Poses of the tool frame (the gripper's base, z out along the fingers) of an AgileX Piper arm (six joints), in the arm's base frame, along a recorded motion.
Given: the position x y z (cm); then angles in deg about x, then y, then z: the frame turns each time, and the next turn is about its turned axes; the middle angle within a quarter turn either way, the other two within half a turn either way.
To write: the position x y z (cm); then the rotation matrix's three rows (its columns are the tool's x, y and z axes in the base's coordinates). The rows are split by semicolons. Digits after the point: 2 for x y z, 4 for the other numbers.
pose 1, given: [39.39 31.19 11.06 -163.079 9.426 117.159]
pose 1, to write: 39.39 31.19 11.06; -0.4503 -0.8777 0.1638; -0.8295 0.4791 0.2871; -0.3305 -0.0066 -0.9438
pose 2, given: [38.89 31.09 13.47 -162.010 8.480 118.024]
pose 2, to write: 38.89 31.09 13.47; -0.4647 -0.8731 0.1475; -0.8182 0.4871 0.3055; -0.3385 0.0213 -0.9407
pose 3, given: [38.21 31.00 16.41 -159.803 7.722 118.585]
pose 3, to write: 38.21 31.00 16.41; -0.4741 -0.8701 0.1344; -0.8019 0.4898 0.3421; -0.3635 0.0545 -0.9300
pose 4, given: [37.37 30.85 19.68 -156.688 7.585 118.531]
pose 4, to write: 37.37 30.85 19.68; -0.4735 -0.8709 0.1320; -0.7819 0.4845 0.3923; -0.4056 0.0825 -0.9103
